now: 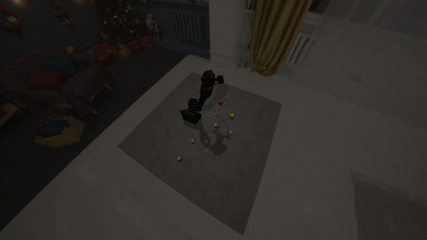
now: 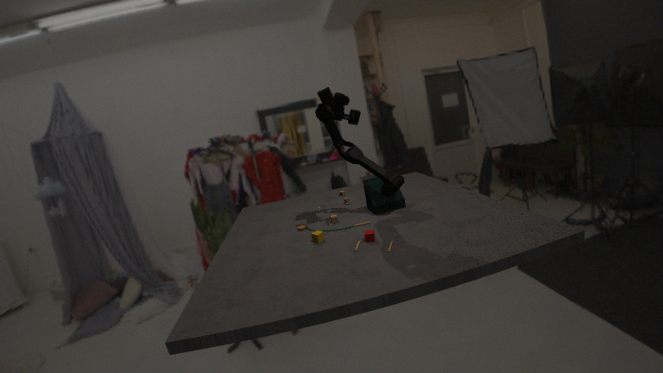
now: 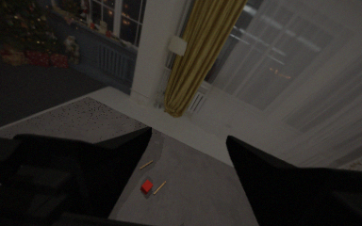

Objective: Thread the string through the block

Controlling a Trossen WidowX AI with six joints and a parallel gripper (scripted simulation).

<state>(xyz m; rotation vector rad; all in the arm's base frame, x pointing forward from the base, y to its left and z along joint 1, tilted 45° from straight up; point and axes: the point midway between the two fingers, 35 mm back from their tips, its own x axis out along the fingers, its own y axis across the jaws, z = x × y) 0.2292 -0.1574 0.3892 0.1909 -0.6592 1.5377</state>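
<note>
The wooden block lies 460 mm below my gripper tip, 180 mm to the right of it and 100 mm ahead of it. Also, from my gripper tip: red cube (460 mm below, 110 mm to the left); yellow cube (460 mm below, 190 mm ahead, 10 mm to the left); thin wooden stick (480 mm below, 60 mm to the right).
</note>
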